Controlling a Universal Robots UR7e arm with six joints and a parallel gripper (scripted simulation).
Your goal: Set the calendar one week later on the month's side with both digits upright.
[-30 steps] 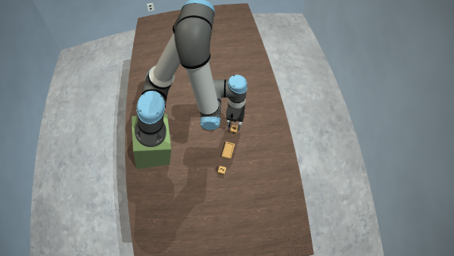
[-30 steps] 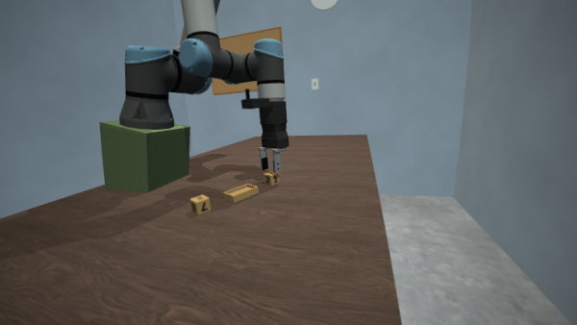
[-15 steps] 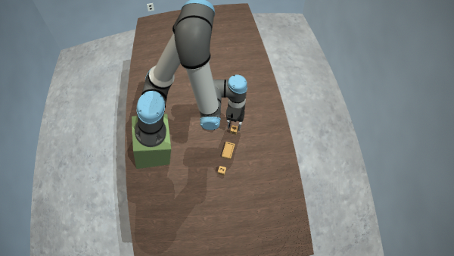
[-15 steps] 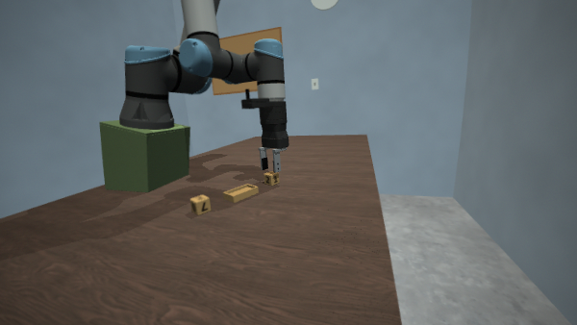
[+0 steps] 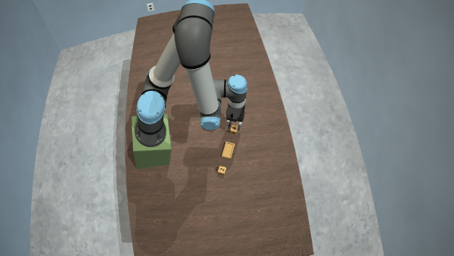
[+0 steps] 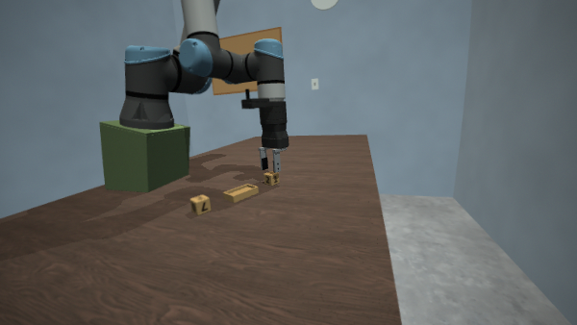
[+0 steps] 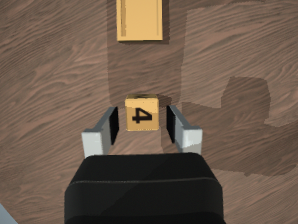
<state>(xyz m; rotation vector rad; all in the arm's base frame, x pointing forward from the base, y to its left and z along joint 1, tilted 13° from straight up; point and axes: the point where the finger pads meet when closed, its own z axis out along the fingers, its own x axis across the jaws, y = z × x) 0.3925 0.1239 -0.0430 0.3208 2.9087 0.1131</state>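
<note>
My hand is 4 cm above the wooden cube. Also, from my hand: wooden calendar tray: 11 cm to the right, 5 cm below, 2 cm behind.
</note>
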